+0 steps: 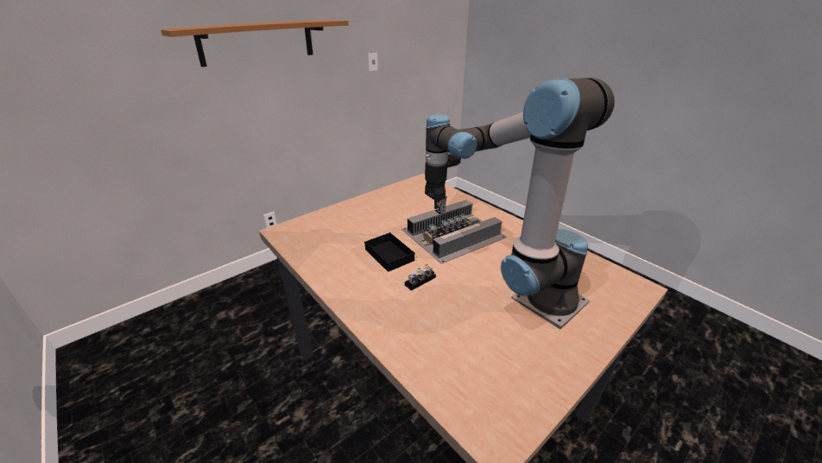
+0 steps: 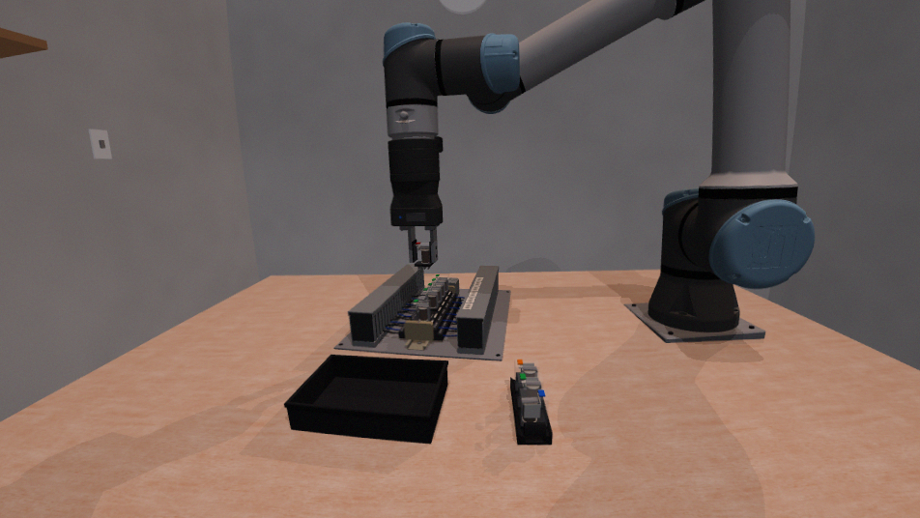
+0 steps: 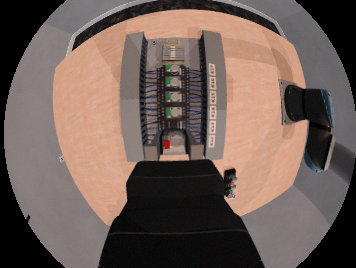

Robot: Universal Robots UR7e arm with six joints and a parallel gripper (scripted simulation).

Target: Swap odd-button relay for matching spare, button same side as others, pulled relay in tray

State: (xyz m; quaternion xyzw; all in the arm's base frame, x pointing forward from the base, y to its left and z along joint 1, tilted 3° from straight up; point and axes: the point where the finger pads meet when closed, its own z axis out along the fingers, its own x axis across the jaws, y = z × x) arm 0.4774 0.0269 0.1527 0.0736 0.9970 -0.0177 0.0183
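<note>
The black tray lies 4 cm ahead of my hand, 21 cm to the left of it and 13 cm below it. Also, from my hand: relay: 1 cm below.
</note>
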